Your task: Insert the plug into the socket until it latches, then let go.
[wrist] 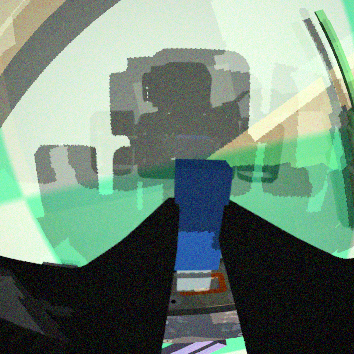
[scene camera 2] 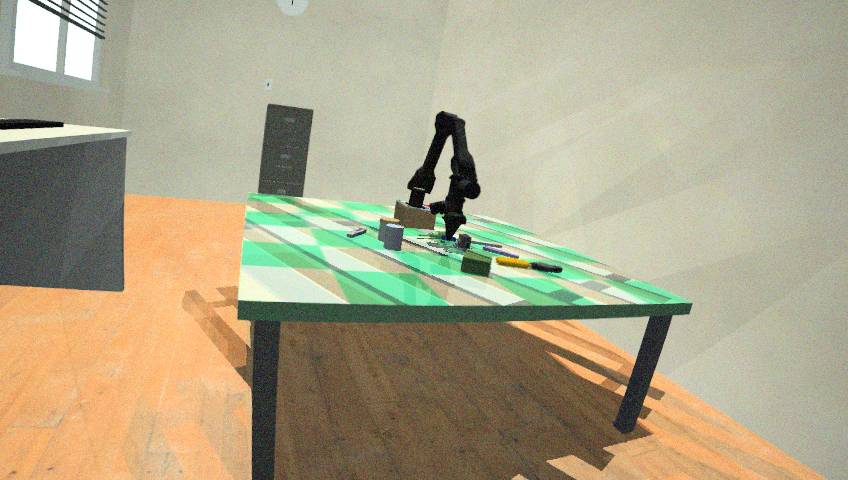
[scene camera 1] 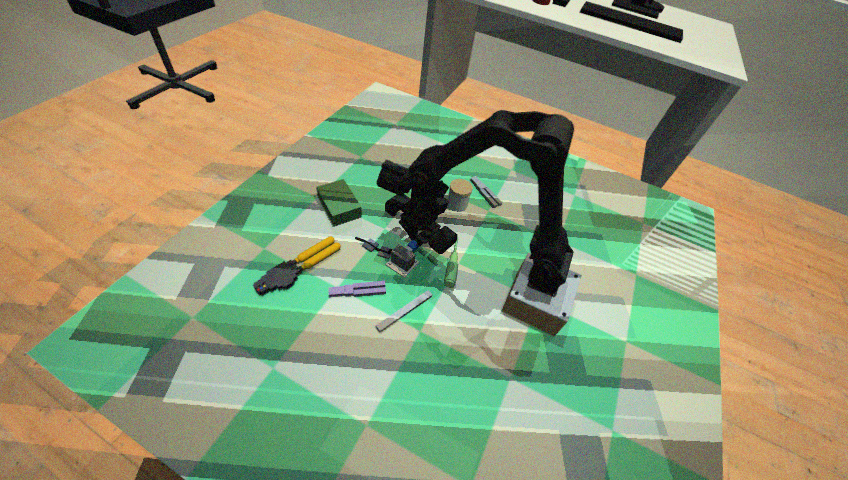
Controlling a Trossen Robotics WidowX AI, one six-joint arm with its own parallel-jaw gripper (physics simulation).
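Pixels of known places: gripper, between the fingertips: (wrist: 197, 207) (scene camera 2: 447, 239) (scene camera 1: 417, 243); arm's base, origin of its link: (scene camera 2: 415, 205) (scene camera 1: 544, 280).
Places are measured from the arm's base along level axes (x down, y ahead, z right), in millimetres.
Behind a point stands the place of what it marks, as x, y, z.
Note:
The blue plug (scene camera 1: 412, 244) @[47, 321, -18] (scene camera 2: 447, 238) (wrist: 201, 215) @[47, 314, 1] is between the fingertips of my gripper (scene camera 1: 414, 240) @[57, 315, -1] (wrist: 197, 207) @[57, 315, -1], which is shut on it low over the table. The socket (scene camera 1: 402, 258) @[36, 320, -76] (scene camera 2: 464, 240) @[49, 348, -47] (wrist: 200, 302) @[43, 324, -45] is a dark grey housing on a pale base plate, close beside the gripper. In the wrist view the plug's lighter blue front part points at the socket's face, where a pale patch with an orange edge shows right at the plug's front end. How deep the plug sits is hidden by the fingers and the angle.
A dark cable piece (scene camera 1: 367, 243) @[73, 430, -52] lies left of the socket. Nearby are a green block (scene camera 1: 339, 202) @[40, 550, 10] (scene camera 2: 476, 262) @[47, 613, 62], yellow-handled pliers (scene camera 1: 318, 252) @[60, 511, -145] (scene camera 2: 512, 262) @[66, 536, -121], purple bars (scene camera 1: 357, 289) @[76, 383, -179], a grey bar (scene camera 1: 404, 311) @[70, 260, -182], a green bottle-like object (scene camera 1: 451, 270) @[53, 205, -39] and a tan-topped cylinder (scene camera 1: 459, 195) @[15, 274, 175].

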